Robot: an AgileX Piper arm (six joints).
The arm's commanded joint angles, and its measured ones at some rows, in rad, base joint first. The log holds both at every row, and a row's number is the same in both.
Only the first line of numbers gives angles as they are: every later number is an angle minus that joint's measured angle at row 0.
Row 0, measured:
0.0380 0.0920 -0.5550 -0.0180 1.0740 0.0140
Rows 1 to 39, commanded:
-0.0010 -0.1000 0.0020 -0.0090 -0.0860 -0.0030
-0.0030 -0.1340 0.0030 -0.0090 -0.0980 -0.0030
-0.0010 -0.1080 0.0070 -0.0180 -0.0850 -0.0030
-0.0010 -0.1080 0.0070 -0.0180 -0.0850 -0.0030
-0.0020 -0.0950 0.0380 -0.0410 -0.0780 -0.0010
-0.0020 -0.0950 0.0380 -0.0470 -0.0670 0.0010
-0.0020 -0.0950 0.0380 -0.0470 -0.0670 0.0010
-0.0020 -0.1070 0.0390 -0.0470 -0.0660 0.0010
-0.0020 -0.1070 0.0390 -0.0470 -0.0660 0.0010
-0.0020 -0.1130 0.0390 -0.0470 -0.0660 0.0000
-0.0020 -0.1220 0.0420 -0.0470 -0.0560 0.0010
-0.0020 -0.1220 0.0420 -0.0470 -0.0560 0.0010
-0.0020 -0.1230 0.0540 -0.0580 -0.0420 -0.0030
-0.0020 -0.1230 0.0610 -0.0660 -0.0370 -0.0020
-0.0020 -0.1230 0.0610 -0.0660 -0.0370 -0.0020
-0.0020 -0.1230 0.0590 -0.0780 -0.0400 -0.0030
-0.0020 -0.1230 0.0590 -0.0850 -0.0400 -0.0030
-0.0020 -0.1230 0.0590 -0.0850 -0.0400 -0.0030
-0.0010 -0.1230 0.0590 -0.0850 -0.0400 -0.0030
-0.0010 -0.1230 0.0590 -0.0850 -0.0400 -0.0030
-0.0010 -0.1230 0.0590 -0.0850 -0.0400 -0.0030
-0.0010 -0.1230 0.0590 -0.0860 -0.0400 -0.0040
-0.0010 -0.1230 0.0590 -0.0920 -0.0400 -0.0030
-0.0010 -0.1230 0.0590 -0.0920 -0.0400 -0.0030
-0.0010 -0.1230 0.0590 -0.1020 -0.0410 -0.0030
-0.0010 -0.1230 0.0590 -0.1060 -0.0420 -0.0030
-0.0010 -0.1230 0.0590 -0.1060 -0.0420 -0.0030
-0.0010 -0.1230 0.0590 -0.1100 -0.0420 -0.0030
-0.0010 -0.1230 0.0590 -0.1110 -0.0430 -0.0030
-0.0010 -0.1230 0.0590 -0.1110 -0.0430 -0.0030
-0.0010 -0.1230 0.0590 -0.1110 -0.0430 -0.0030
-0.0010 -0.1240 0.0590 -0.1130 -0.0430 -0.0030
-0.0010 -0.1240 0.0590 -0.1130 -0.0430 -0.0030
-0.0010 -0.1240 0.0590 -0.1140 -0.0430 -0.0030
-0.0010 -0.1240 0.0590 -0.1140 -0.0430 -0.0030
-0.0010 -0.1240 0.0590 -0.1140 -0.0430 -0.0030
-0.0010 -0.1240 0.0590 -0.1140 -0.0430 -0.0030
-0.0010 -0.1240 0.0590 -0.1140 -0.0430 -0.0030
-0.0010 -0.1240 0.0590 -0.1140 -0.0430 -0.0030
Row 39, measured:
0.0000 -0.0960 0.0550 -0.1040 -0.0350 0.0000
